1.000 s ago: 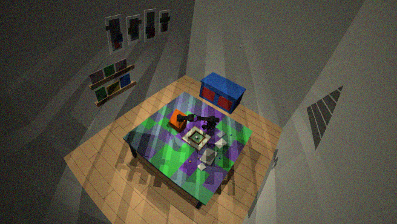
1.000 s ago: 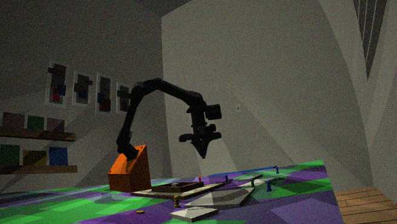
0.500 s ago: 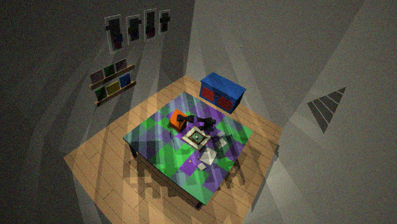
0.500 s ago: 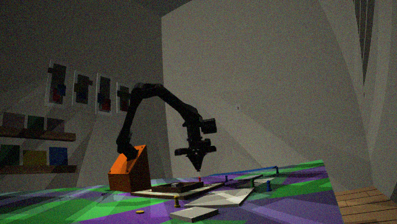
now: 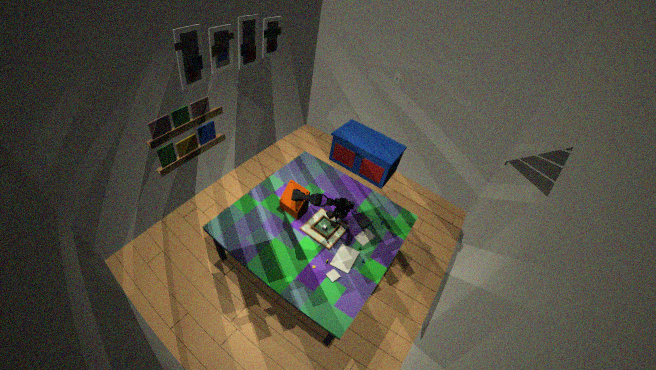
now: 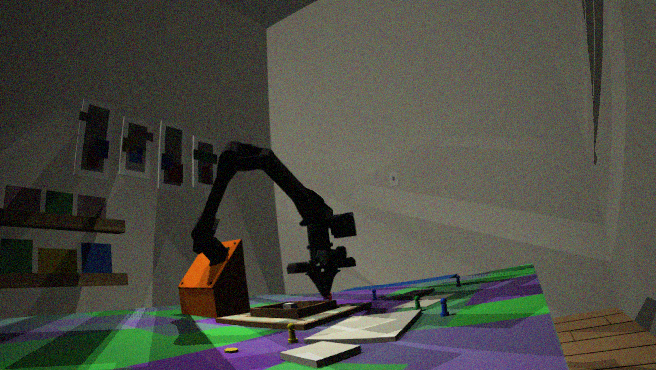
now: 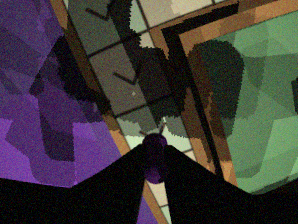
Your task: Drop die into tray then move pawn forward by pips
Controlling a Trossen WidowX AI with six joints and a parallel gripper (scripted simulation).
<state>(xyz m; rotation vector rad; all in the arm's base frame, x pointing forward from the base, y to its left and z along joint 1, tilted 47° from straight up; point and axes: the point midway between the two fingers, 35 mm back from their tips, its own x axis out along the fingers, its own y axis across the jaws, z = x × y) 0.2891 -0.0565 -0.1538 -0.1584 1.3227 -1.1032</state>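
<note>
Right now my gripper tip is 1 cm below the purple pawn. Round my gripper tip: green pawn: 28 cm ahead, 14 cm to the right, 2 cm below; white die: 12 cm to the right, 4 cm behind, 1 cm below; red pawn: 20 cm to the left, 8 cm behind, 2 cm below.
</note>
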